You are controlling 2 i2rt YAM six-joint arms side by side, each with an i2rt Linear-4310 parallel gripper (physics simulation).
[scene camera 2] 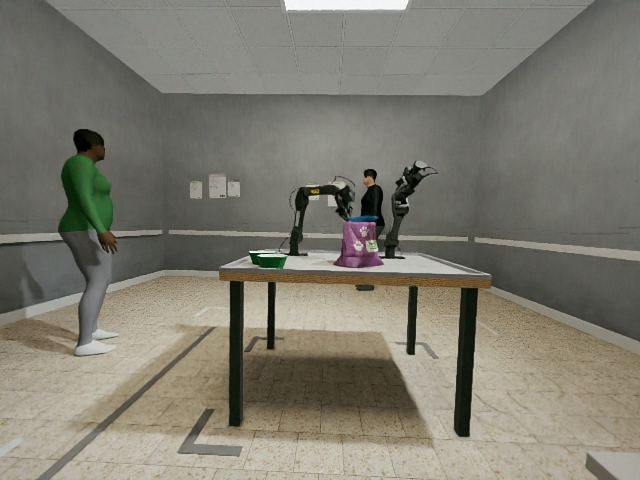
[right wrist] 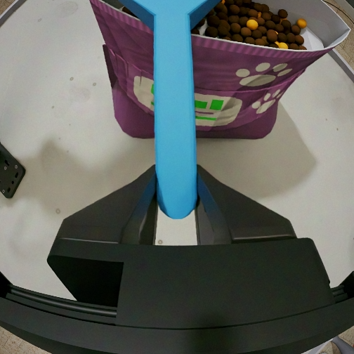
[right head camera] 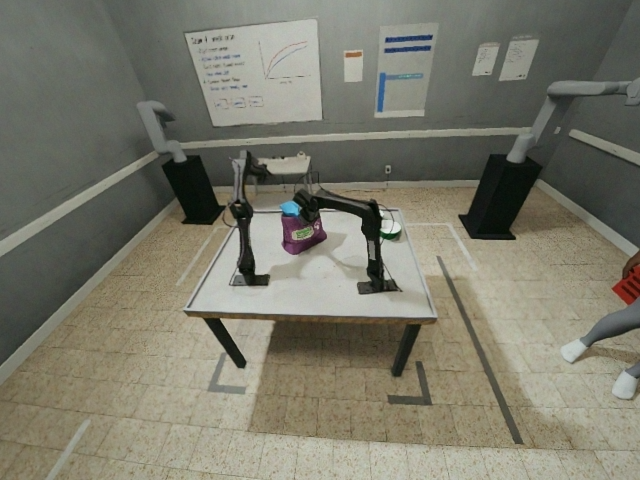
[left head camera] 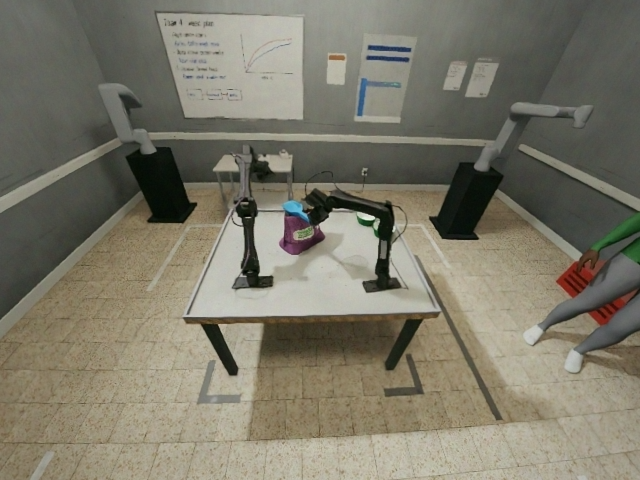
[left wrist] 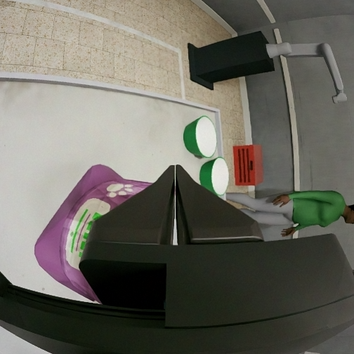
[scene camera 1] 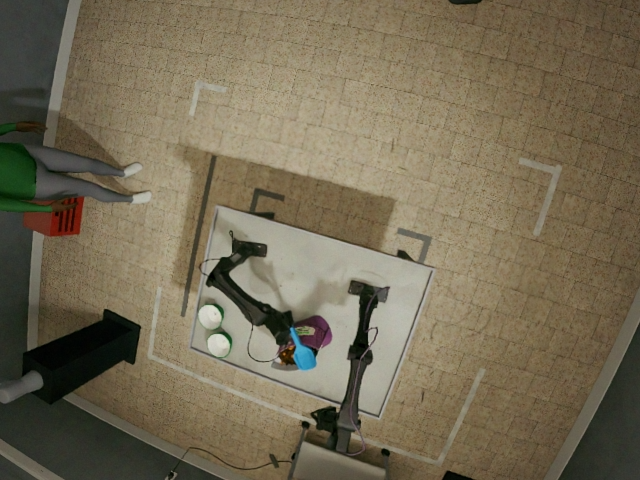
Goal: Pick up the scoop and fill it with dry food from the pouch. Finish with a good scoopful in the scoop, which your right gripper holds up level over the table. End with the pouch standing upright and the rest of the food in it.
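Note:
The purple pouch [left head camera: 302, 238] [right head camera: 295, 243] [scene camera 1: 323, 330] [scene camera 2: 356, 258] [left wrist: 52, 245] [right wrist: 220, 62] stands upright and open on the table, with brown and orange dry food [scene camera 1: 286, 355] [right wrist: 245, 25] in it. My right gripper [right wrist: 176, 173] [scene camera 1: 290, 332] is shut on the handle of the blue scoop [left head camera: 293, 207] [right head camera: 290, 208] [scene camera 1: 305, 358] [scene camera 2: 363, 219] [right wrist: 175, 100]. The scoop's bowl is over the pouch's mouth; no food shows in it in scene camera 1, and the right wrist view cuts it off. My left gripper [left wrist: 174, 174] is shut and empty, raised away from the pouch.
Two green bowls with white insides [scene camera 1: 210, 316] [scene camera 1: 219, 344] [left wrist: 200, 136] [left wrist: 215, 176] stand near the table edge, on the right arm's side. A small side table [left head camera: 281, 164] [scene camera 1: 336, 462] stands beyond the table [left head camera: 310, 304]. A person in green [scene camera 2: 85, 191] stands off to the side.

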